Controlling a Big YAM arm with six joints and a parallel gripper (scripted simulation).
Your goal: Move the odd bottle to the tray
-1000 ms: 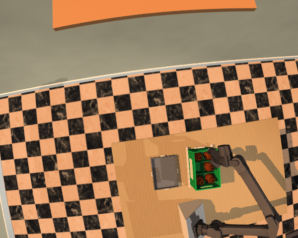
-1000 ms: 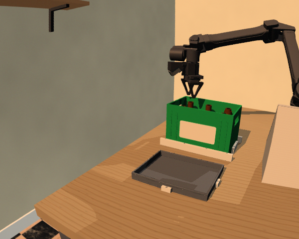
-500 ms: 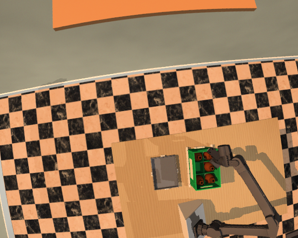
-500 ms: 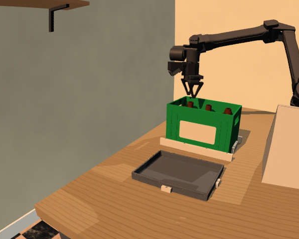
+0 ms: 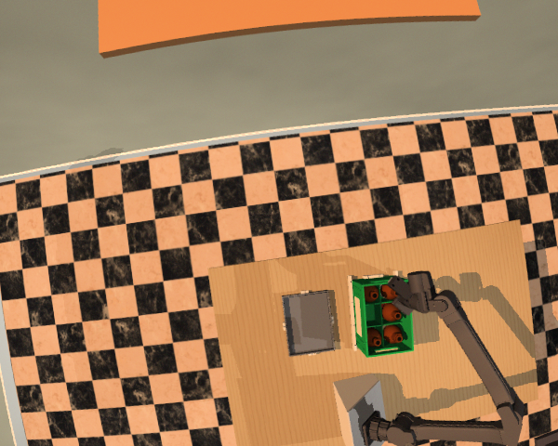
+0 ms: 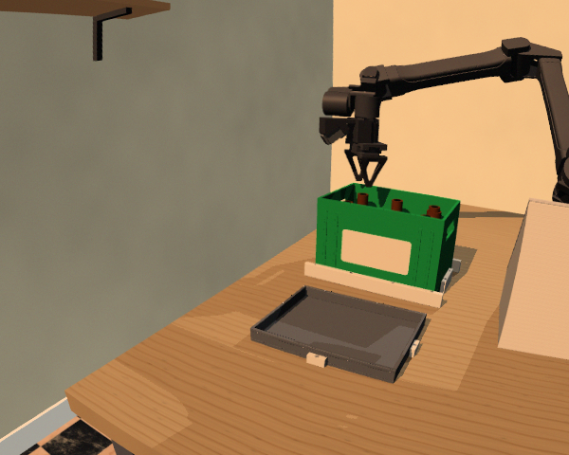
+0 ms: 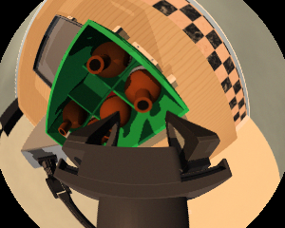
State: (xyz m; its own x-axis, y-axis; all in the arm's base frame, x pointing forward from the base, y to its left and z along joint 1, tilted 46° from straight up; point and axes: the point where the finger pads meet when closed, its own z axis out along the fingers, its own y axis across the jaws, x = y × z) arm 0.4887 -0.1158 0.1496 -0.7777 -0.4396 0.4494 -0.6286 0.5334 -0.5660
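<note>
Now: hand 110 mm above the green crate, 80 mm past it and 50 mm to the right of it. Also, from my hand: dark grey tray: 340 mm to the left, 180 mm below, 80 mm behind.
</note>
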